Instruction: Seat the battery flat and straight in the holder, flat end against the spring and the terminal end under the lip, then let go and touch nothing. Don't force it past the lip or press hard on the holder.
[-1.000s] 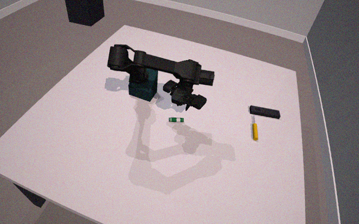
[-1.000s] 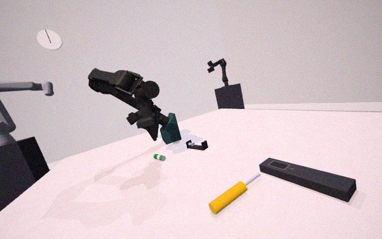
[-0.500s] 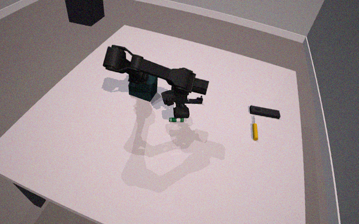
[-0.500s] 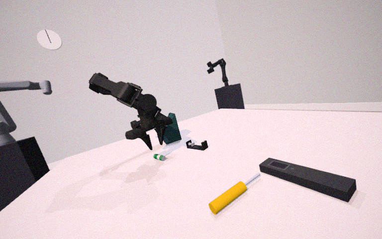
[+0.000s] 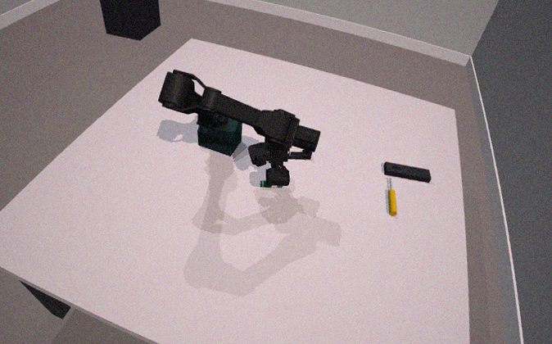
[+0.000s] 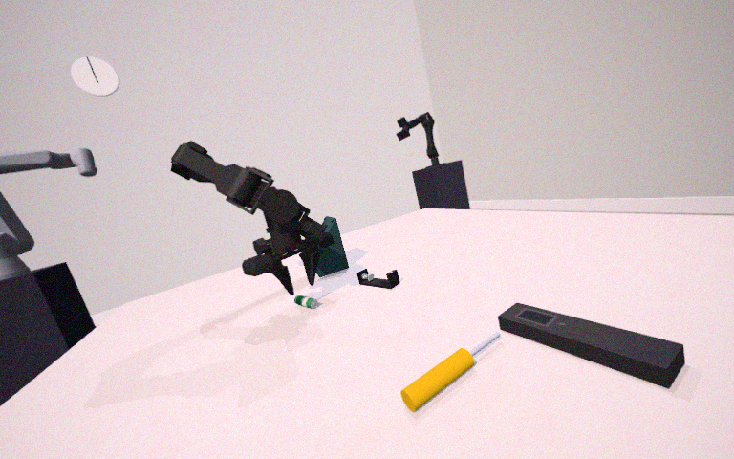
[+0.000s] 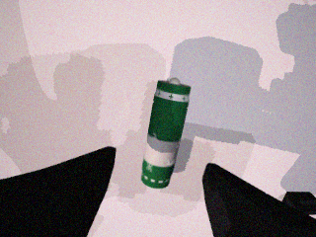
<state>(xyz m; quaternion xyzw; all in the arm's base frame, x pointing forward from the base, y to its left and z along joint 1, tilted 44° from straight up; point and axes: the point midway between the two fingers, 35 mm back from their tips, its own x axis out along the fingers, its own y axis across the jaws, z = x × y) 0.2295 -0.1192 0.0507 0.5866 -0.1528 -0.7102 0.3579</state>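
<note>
Right now the battery is 3 cm below my gripper tip. Round my gripper tip: yellow-handled screwdriver (37 cm ahead, 11 cm to the left, 3 cm below); long black bar (41 cm ahead, 23 cm to the left, 2 cm below).
</note>
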